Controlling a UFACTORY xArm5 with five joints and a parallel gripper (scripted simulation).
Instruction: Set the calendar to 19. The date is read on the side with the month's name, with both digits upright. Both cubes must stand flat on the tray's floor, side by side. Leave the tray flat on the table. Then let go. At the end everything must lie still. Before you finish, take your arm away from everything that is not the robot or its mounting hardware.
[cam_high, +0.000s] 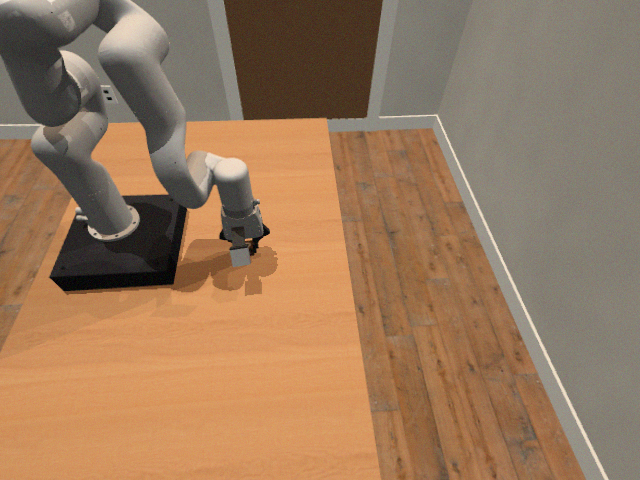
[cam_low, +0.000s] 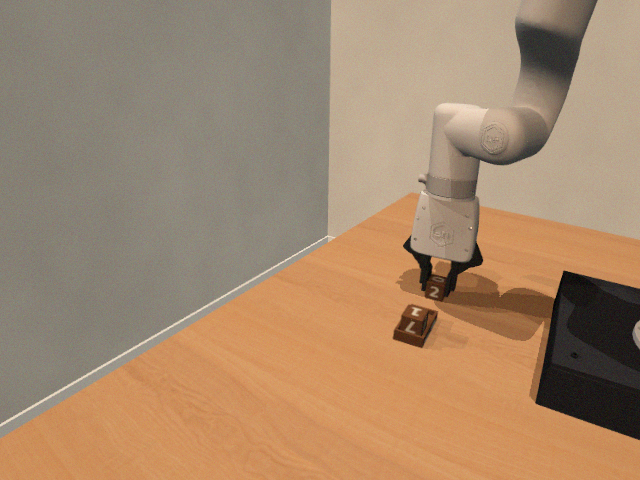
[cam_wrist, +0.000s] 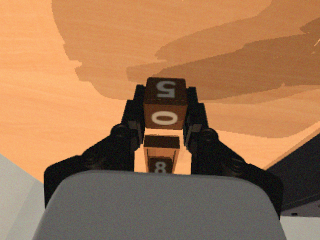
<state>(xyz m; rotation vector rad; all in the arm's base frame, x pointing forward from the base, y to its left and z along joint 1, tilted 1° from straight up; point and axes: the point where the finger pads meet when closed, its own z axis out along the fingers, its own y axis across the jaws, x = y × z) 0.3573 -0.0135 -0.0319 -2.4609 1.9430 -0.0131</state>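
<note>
My gripper is now 10 mm above the brown date cube. Round my hand: tray (110 mm to the left, 30 mm behind, 20 mm below).
</note>
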